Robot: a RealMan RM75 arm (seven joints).
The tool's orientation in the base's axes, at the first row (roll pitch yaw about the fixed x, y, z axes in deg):
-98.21 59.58 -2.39
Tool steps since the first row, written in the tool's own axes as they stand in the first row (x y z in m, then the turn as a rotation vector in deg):
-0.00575 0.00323 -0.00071 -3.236 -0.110 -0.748
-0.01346 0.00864 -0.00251 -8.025 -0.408 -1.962
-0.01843 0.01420 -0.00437 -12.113 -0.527 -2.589
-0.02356 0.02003 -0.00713 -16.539 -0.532 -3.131
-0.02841 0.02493 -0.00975 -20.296 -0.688 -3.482
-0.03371 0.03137 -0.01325 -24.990 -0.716 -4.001
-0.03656 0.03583 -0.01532 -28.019 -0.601 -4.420
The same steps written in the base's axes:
-0.00562 -0.00093 0.00339 -1.481 -0.663 2.900
-0.01402 -0.00314 0.00746 -3.549 -1.737 7.267
-0.02116 -0.00548 0.00909 -5.464 -2.261 10.897
-0.02854 -0.00873 0.01079 -7.654 -2.706 14.755
-0.03498 -0.01176 0.01271 -9.392 -2.959 18.099
-0.04291 -0.01582 0.01431 -11.700 -3.373 22.198
-0.04801 -0.01829 0.01468 -13.297 -3.738 24.783

